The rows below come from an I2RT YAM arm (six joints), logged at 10 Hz.
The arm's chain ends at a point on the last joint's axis. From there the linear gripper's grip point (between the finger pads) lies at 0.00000 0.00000 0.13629 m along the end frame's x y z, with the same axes.
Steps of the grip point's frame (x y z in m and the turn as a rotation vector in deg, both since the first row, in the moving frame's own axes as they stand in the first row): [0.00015, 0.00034, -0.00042, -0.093, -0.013, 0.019]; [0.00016, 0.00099, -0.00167, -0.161, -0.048, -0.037]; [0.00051, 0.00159, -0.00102, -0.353, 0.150, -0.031]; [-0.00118, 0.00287, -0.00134, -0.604, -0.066, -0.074]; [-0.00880, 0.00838, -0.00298, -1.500, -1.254, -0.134]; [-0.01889, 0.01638, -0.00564, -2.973, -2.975, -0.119]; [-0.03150, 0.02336, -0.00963, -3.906, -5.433, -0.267]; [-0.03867, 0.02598, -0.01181, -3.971, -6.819, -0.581]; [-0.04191, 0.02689, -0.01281, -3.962, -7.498, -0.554]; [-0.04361, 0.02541, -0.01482, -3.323, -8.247, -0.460]
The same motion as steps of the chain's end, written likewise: [0.00018, 0.00012, -0.00042, -0.093, -0.013, 0.019]; [0.00027, 0.00061, -0.00167, -0.161, -0.048, -0.037]; [0.00015, 0.00075, -0.00102, -0.353, 0.150, -0.031]; [-0.00102, 0.00143, -0.00133, -0.604, -0.066, -0.074]; [-0.00582, 0.00481, -0.00290, -1.500, -1.254, -0.134]; [-0.01183, 0.00931, -0.00527, -2.973, -2.975, -0.119]; [-0.01863, 0.01406, -0.00870, -3.906, -5.433, -0.267]; [-0.02255, 0.01648, -0.01052, -3.971, -6.819, -0.581]; [-0.02419, 0.01741, -0.01132, -3.962, -7.498, -0.554]; [-0.02410, 0.01746, -0.01318, -3.323, -8.247, -0.460]
